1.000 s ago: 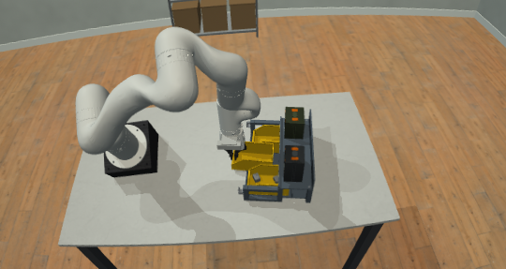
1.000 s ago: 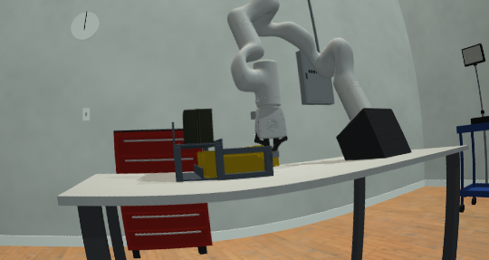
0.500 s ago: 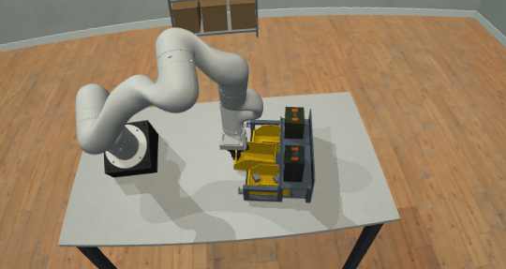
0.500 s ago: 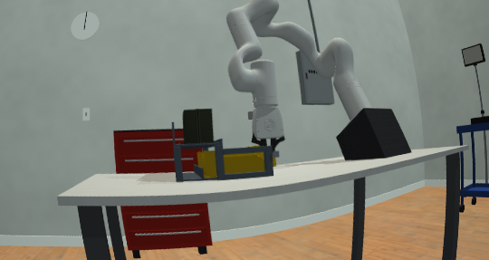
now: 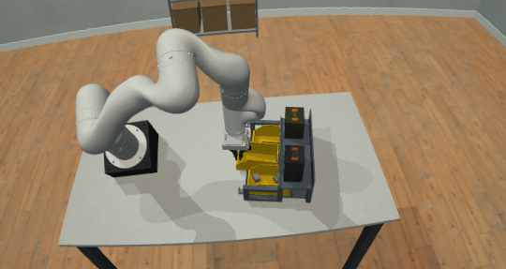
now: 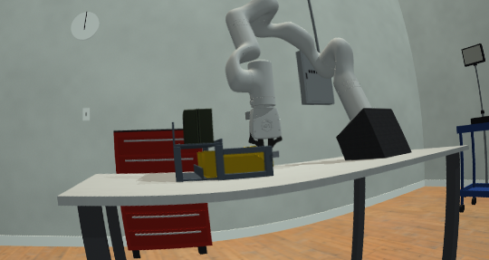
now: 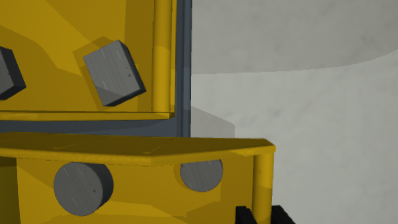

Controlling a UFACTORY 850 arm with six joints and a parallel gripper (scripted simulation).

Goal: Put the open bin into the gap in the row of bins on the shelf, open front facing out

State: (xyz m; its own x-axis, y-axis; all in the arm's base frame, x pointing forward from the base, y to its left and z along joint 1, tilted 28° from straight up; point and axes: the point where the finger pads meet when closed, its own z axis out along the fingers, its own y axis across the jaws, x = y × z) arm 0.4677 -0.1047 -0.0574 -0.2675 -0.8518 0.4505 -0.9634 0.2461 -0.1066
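The grey shelf is 160 mm ahead of my hand, 40 mm to the right of it and 10 mm above it.
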